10 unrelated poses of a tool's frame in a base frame.
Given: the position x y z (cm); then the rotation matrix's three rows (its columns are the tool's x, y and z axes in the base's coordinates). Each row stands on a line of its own.
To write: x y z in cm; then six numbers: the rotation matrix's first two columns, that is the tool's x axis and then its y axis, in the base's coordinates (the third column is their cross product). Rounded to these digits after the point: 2 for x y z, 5 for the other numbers.
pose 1, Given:
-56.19 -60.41 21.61
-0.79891 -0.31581 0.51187
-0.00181 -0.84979 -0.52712
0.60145 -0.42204 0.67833
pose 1, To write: -56.19 -60.41 21.61 -0.79891 -0.00181 0.60145 -0.31581 -0.84979 -0.42204
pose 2, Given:
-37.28 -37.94 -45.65
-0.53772 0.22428 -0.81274
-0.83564 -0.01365 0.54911
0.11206 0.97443 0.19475
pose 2, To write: -37.28 -37.94 -45.65 -0.53772 -0.83564 0.11206 0.22428 -0.01365 0.97443
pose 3, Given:
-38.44 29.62 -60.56
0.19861 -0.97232 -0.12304
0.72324 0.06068 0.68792
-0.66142 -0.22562 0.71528
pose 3, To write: -38.44 29.62 -60.56 0.19861 0.72324 -0.66142 -0.97232 0.06068 -0.22562
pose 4, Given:
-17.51 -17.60 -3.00
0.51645 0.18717 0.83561
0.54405 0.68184 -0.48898
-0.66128 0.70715 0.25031
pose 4, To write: -17.51 -17.60 -3.00 0.51645 0.54405 -0.66128 0.18717 0.68184 0.70715
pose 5, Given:
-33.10 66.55 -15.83
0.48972 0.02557 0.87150
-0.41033 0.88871 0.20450
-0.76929 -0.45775 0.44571
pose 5, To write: -33.10 66.55 -15.83 0.48972 -0.41033 -0.76929 0.02557 0.88871 -0.45775
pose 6, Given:
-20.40 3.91 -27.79
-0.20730 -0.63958 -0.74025
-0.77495 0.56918 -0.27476
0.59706 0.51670 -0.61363
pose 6, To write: -20.40 3.91 -27.79 -0.20730 -0.77495 0.59706 -0.63958 0.56918 0.51670
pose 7, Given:
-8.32 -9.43 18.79
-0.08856 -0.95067 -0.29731
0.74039 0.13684 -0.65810
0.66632 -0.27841 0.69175
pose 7, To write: -8.32 -9.43 18.79 -0.08856 0.74039 0.66632 -0.95067 0.13684 -0.27841
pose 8, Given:
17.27 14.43 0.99
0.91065 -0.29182 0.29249
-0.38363 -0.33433 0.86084
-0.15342 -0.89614 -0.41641
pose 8, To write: 17.27 14.43 0.99 0.91065 -0.38363 -0.15342 -0.29182 -0.33433 -0.89614
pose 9, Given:
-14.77 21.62 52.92
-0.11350 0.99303 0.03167
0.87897 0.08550 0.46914
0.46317 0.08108 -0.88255
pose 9, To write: -14.77 21.62 52.92 -0.11350 0.87897 0.46317 0.99303 0.08550 0.08108
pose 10, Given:
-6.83 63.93 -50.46
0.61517 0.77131 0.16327
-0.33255 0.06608 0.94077
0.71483 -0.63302 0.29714
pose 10, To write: -6.83 63.93 -50.46 0.61517 -0.33255 0.71483 0.77131 0.06608 -0.63302
